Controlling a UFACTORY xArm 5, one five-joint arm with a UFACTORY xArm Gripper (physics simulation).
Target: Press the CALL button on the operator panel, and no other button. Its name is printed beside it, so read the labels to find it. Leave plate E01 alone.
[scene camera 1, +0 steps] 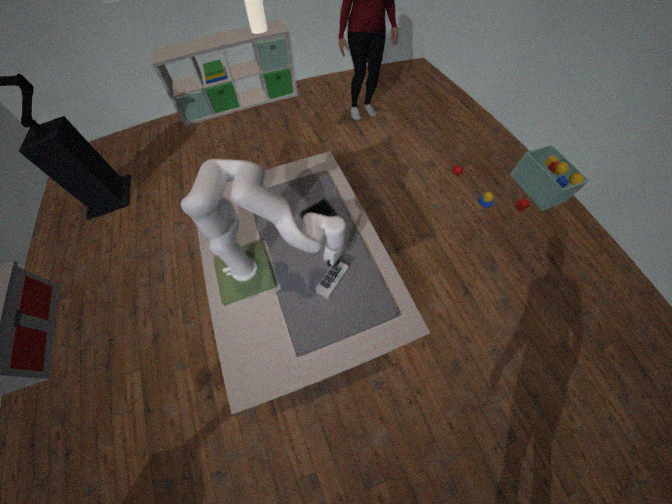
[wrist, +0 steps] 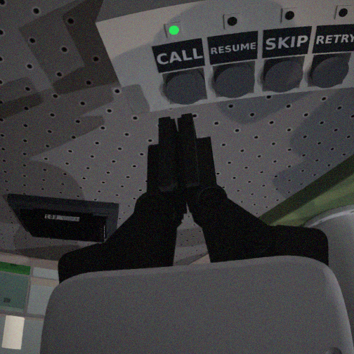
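Note:
The operator panel [scene camera 1: 324, 291] [wrist: 125, 62] is a pale box on the grey perforated board. In the wrist view the round grey CALL button [wrist: 185, 88] sits below its CALL label [wrist: 179, 56], and the small lamp [wrist: 174, 30] above that label glows green. The RESUME button [wrist: 233, 80], SKIP button [wrist: 283, 75] and RETRY button [wrist: 329, 70] stand beside it, their lamps dark. My gripper [scene camera 1: 330, 263] [wrist: 180, 133] is shut and empty. Its tips show just below the CALL button in the wrist view, apart from it. A black framed plate [scene camera 1: 319, 208] [wrist: 62, 227] has a label too blurred to read surely.
The board [scene camera 1: 347, 320] lies on a pale table top [scene camera 1: 260, 374], with the arm's base on a green mat [scene camera 1: 230, 292]. A person [scene camera 1: 366, 54] stands beyond the table near a shelf unit [scene camera 1: 217, 42]. A bin of balls [scene camera 1: 537, 181] stands at the right.

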